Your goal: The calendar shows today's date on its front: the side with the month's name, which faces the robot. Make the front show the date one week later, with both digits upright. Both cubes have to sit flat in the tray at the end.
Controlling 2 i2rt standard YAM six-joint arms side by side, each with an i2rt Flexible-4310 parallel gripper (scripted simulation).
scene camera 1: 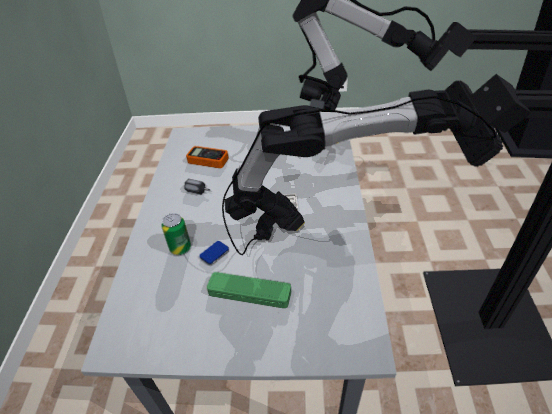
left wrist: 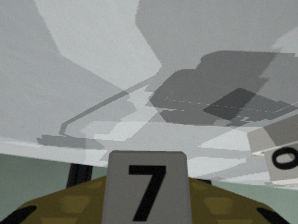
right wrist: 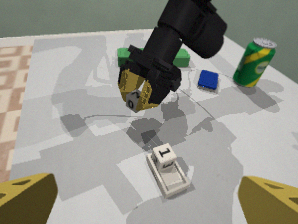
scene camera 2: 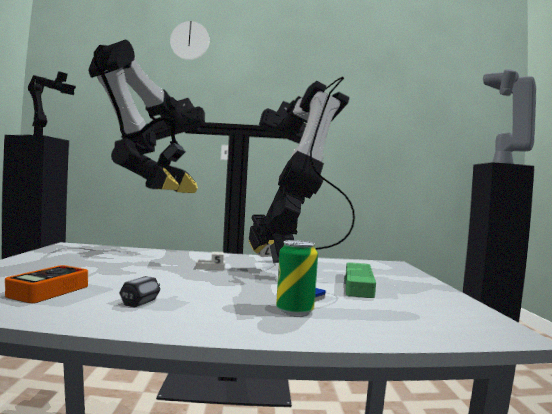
Labels:
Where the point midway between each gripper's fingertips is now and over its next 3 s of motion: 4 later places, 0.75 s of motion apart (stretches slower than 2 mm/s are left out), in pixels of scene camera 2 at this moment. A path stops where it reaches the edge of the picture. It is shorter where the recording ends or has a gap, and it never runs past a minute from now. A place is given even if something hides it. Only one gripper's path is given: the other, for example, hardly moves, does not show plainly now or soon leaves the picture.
My right gripper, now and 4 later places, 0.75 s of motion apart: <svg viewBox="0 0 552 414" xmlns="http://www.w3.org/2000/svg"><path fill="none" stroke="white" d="M187 189L180 190L169 187L148 175L137 166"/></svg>

